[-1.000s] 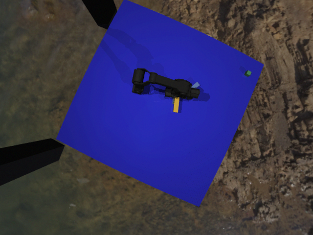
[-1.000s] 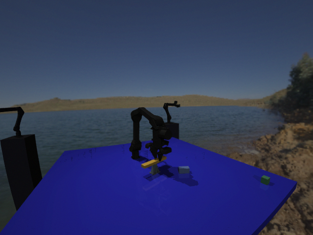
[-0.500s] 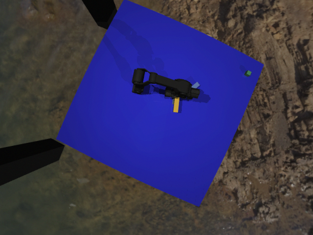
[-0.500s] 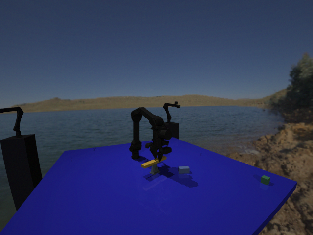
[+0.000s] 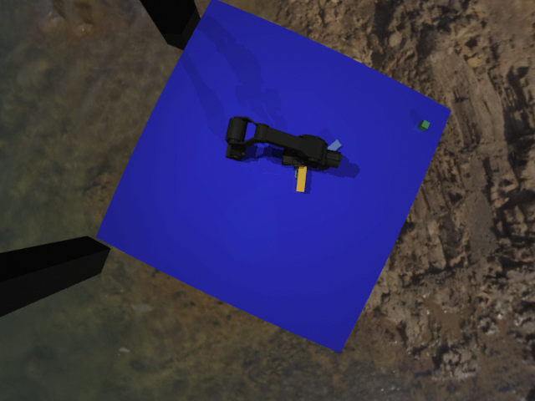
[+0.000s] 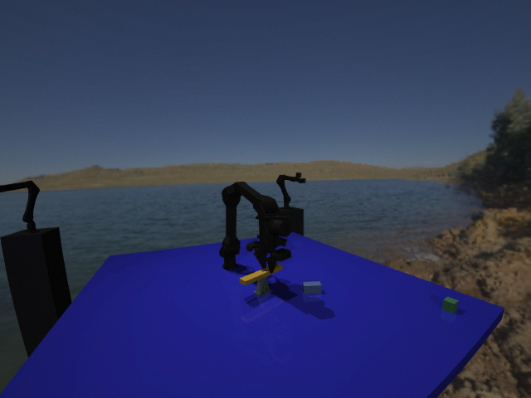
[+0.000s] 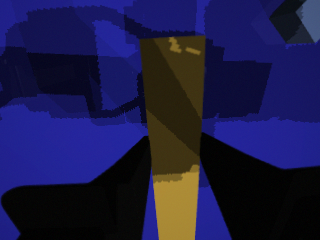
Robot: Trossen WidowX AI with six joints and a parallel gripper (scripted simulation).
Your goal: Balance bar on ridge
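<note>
My gripper tip is 1 cm short of the yellow bar and 3 cm to the left of it. Also, from my gripper tip: light blue block (10 cm ahead, 13 cm to the left, 6 cm below); then small green cube (45 cm ahead, 43 cm to the left, 6 cm below).
</note>
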